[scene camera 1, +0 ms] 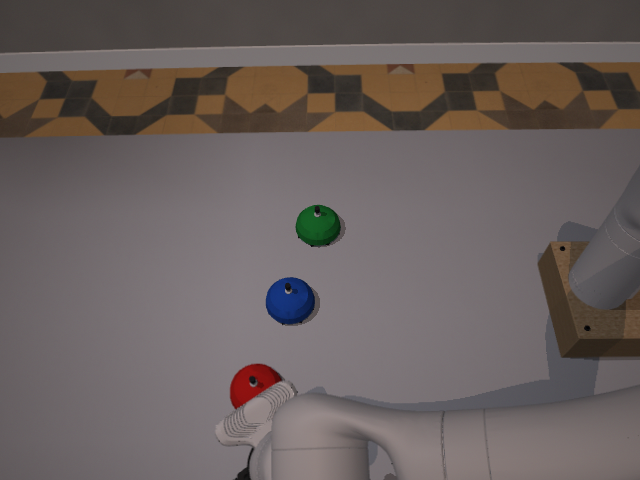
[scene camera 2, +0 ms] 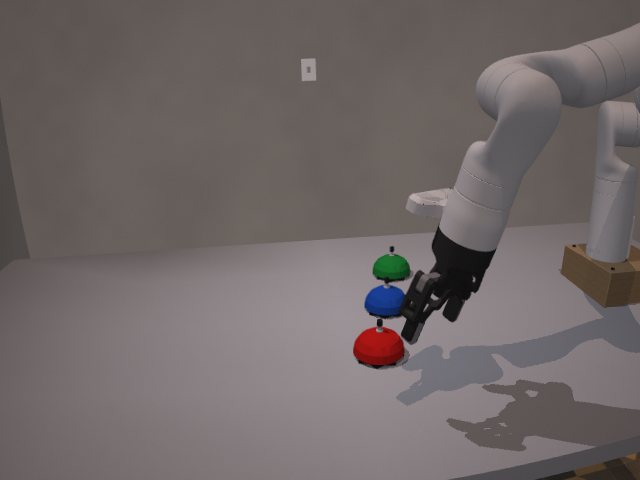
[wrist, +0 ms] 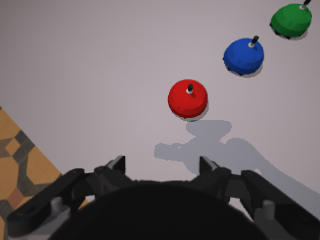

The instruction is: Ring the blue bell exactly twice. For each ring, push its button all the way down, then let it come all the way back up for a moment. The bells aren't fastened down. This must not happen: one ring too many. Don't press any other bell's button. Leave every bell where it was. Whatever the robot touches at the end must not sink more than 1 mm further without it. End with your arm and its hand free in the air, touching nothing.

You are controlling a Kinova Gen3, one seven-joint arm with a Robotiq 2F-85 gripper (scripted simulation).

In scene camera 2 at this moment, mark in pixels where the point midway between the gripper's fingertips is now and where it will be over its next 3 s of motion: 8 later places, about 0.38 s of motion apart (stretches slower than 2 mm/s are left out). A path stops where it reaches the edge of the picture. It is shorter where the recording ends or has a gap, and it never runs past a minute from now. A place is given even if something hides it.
My gripper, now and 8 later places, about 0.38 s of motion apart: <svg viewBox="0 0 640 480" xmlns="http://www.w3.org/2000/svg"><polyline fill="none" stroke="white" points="429,328 419,319 413,310 407,303 402,295 398,288 395,282 394,276 391,270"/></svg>
